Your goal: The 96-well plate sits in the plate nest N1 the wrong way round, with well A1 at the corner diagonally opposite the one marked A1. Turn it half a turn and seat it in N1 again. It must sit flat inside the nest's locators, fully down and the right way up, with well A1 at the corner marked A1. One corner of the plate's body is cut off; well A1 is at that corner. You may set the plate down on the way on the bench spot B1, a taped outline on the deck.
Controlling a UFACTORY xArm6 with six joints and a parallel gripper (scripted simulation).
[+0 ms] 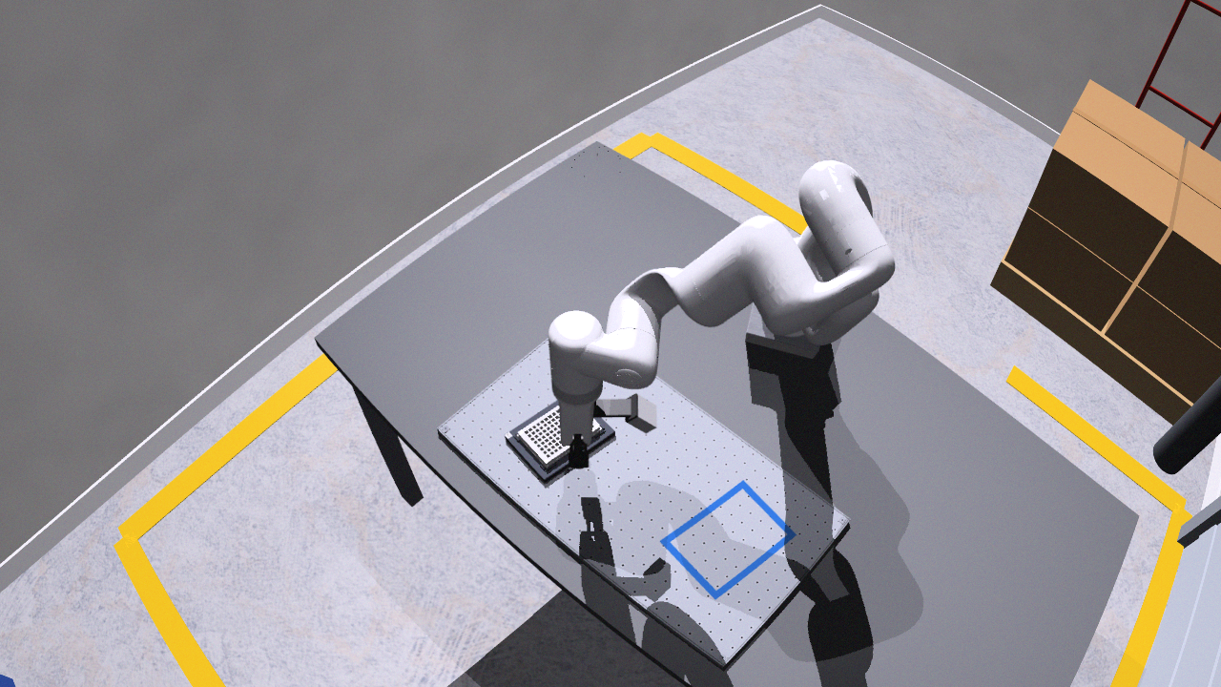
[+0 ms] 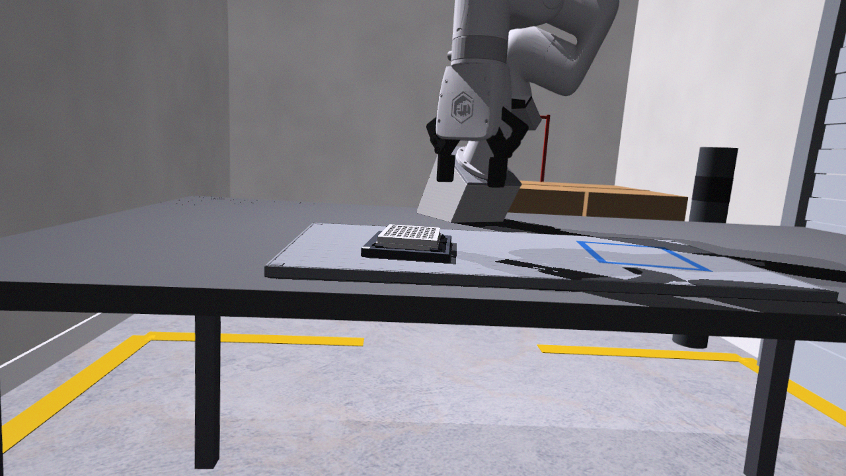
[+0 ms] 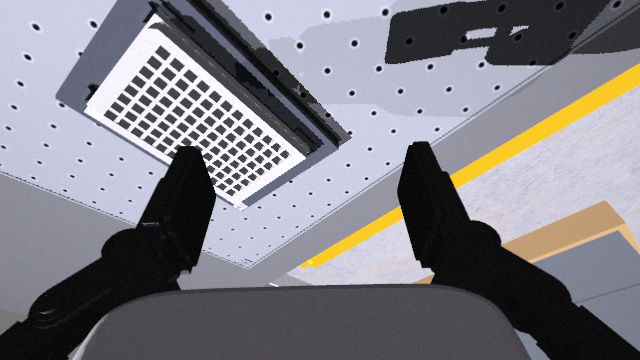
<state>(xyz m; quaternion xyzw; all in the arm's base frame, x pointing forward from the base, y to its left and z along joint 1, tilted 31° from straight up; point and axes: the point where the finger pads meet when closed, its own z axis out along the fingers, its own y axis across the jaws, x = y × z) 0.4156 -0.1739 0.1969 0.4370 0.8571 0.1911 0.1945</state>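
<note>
Right now my hand is 30 mm past the white 96-well plate, 80 mm to the left of it and 90 mm above it. From my hand the other things lie so: A1 label (30 mm ahead, 140 mm to the right, 100 mm below); then plate nest N1 (30 mm behind, 80 mm to the right, 110 mm below).
</note>
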